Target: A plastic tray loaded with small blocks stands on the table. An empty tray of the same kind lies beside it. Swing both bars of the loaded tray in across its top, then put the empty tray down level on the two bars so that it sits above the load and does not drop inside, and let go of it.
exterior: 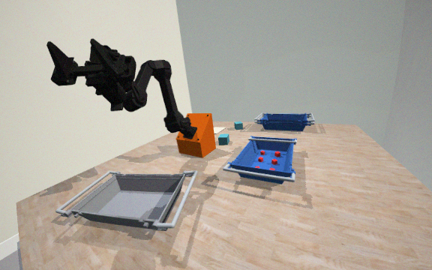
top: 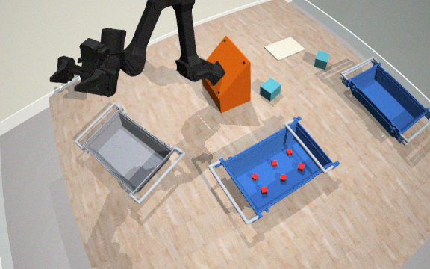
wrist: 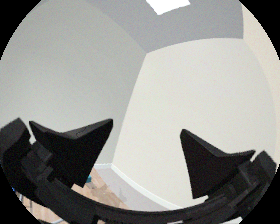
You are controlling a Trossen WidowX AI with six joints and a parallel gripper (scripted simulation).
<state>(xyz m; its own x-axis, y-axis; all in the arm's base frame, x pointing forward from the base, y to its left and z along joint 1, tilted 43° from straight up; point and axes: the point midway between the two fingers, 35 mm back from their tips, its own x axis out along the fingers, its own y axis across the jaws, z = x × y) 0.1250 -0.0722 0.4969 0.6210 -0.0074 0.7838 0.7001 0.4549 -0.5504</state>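
The grey tray is 5 cm behind my gripper tip, 4 cm to the left of it and 39 cm below it. From my gripper tip the other things lie so: cream sheet 28 cm behind, 78 cm to the left, 43 cm below.
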